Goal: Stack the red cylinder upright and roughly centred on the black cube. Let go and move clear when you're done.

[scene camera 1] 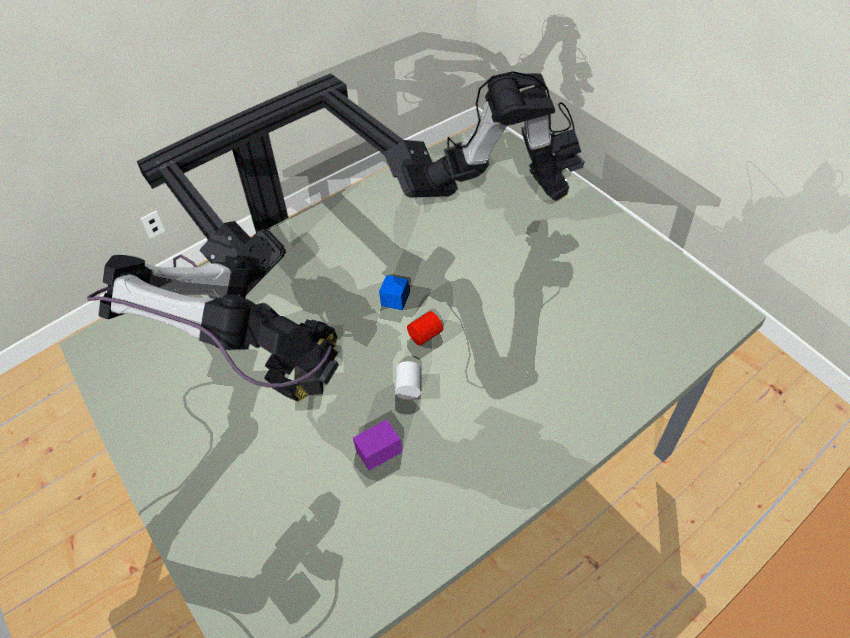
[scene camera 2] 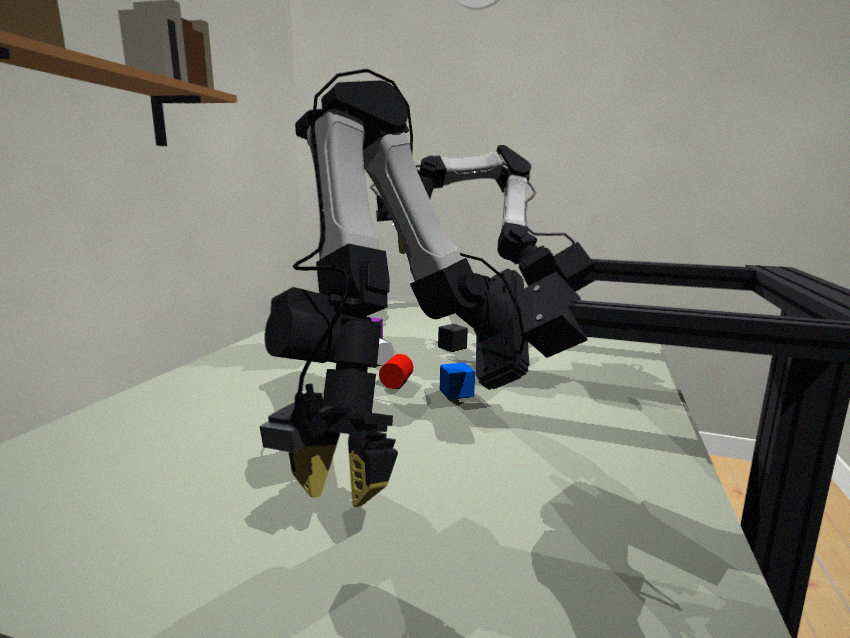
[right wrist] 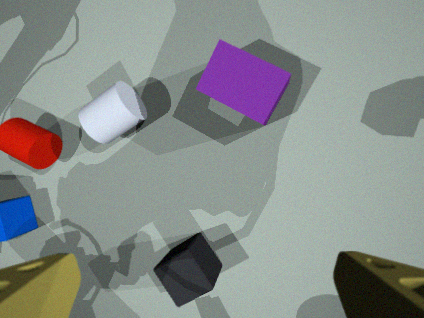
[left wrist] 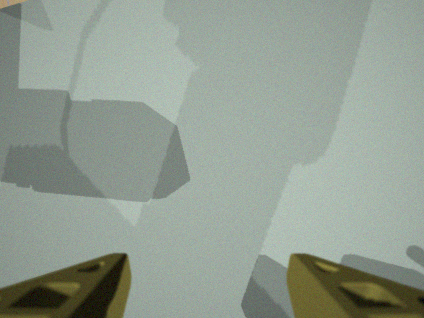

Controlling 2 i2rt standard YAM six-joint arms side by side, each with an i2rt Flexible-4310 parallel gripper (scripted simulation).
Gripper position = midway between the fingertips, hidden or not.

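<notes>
Scene camera 1 shows me a white cylinder (scene camera 1: 408, 374) and a red cylinder (scene camera 1: 426, 327). In scene camera 2 I see my left gripper (scene camera 2: 336, 501), a black cube (scene camera 2: 452, 337) and the red cylinder (scene camera 2: 395, 372). The right wrist view gives me my right gripper (right wrist: 207, 264), together with the black cube (right wrist: 189, 270) and the white cylinder (right wrist: 118, 109). The black cube is out of frame in the left wrist view. The red cylinder is out of frame in the left wrist view.
</notes>
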